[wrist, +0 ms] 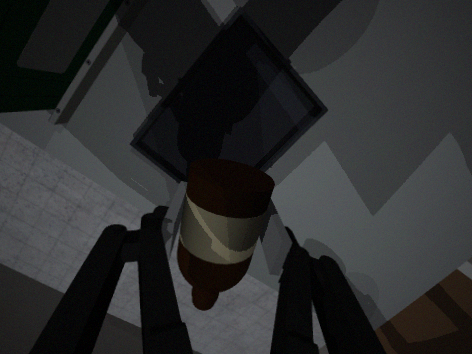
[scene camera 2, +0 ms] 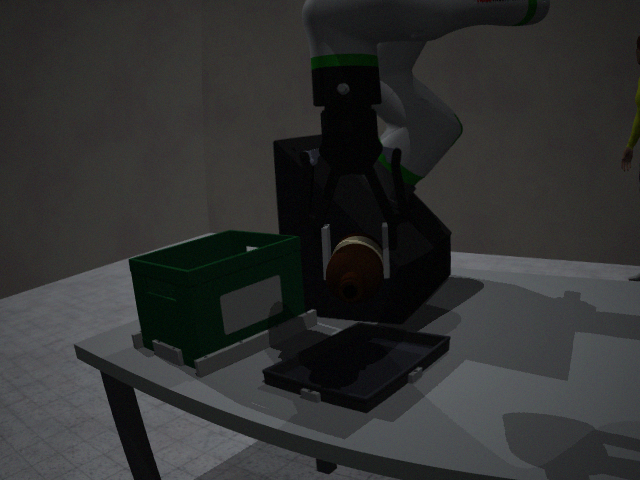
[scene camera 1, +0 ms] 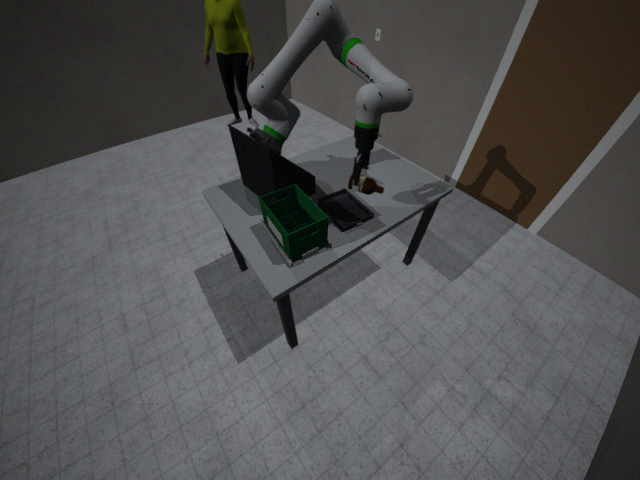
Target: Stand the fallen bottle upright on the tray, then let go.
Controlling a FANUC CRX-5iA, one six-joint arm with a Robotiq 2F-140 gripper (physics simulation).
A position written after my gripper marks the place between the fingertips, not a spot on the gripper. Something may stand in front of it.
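My gripper (wrist: 223, 203) is here in the scene, and I can see a brown bottle (wrist: 226, 202) as well.
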